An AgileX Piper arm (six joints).
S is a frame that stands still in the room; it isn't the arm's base.
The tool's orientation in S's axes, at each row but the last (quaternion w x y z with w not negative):
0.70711 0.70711 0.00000 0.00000
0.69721 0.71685 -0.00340 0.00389
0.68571 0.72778 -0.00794 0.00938
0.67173 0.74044 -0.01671 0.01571
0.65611 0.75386 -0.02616 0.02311
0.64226 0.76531 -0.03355 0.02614
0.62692 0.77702 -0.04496 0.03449
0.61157 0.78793 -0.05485 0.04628
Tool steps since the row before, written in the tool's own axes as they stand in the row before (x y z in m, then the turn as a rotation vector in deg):
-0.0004 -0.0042 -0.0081 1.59 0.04 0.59
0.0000 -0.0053 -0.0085 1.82 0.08 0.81
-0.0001 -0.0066 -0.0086 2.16 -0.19 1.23
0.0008 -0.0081 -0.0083 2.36 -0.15 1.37
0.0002 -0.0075 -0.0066 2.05 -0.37 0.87
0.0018 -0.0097 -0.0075 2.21 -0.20 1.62
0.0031 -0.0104 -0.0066 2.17 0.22 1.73
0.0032 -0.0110 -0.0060 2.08 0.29 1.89
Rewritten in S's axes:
-0.0004 0.0081 -0.0042 1.59 -0.59 0.04
0.0000 0.0086 -0.0051 1.82 -0.81 0.08
0.0000 0.0090 -0.0061 2.17 -1.21 -0.21
0.0012 0.0090 -0.0072 2.37 -1.36 -0.17
0.0007 0.0076 -0.0065 2.07 -0.83 -0.34
0.0026 0.0090 -0.0081 2.21 -1.60 -0.29
0.0043 0.0086 -0.0084 2.13 -1.79 0.09
0.0047 0.0084 -0.0086 2.03 -1.96 0.10

